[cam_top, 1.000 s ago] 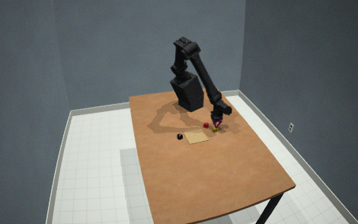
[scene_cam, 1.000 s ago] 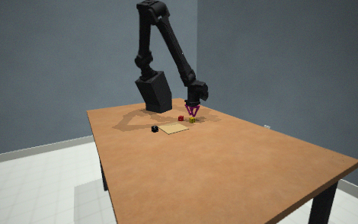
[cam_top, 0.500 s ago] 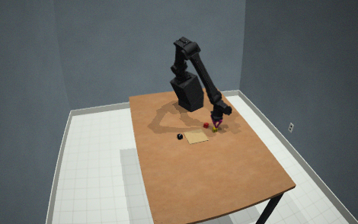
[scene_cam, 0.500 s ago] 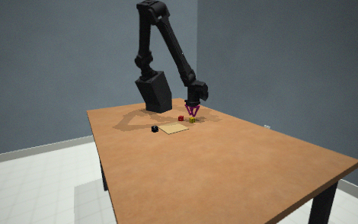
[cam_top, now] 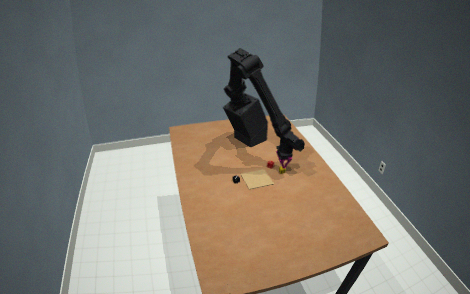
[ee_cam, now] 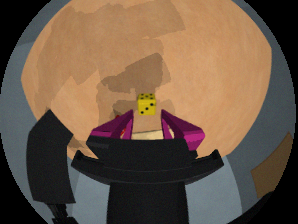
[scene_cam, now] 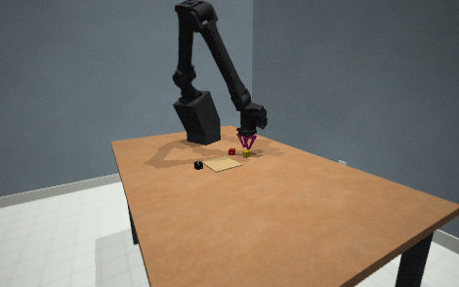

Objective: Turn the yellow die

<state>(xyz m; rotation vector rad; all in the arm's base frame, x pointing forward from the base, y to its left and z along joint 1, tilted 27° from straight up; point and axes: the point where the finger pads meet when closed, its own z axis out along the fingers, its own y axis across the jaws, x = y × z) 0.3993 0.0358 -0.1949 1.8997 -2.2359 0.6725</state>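
The yellow die lies 40 mm below my hand. Also, from my hand: red die 70 mm behind, 40 mm to the right, 40 mm below; tan mat 160 mm to the right, 50 mm below, 10 mm ahead; black die 270 mm to the right, 40 mm below, 10 mm behind.
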